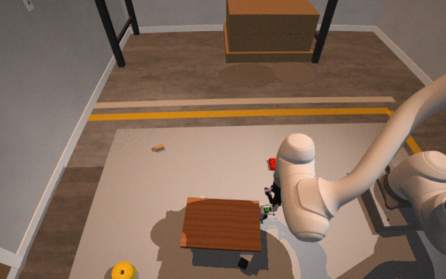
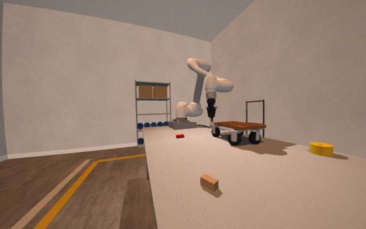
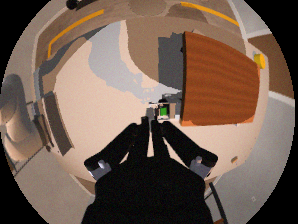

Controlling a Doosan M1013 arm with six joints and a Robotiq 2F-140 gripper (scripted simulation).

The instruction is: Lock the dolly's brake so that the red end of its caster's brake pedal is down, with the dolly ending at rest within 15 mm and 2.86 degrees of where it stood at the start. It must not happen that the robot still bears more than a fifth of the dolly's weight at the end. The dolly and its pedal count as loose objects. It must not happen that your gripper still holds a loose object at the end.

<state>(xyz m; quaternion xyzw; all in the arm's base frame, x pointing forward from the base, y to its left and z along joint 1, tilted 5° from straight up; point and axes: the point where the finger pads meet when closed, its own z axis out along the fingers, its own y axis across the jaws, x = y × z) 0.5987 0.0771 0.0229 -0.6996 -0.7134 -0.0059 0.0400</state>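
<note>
Now: hand 40 mm above the brake pedal and 10 mm short of it. Also, from my hand: small tan block (570 mm ahead, 400 mm to the right, 110 mm below); then red brick (280 mm to the right, 110 mm below, 50 mm behind); then yellow spool (610 mm ahead, 240 mm to the left, 100 mm below).
</note>
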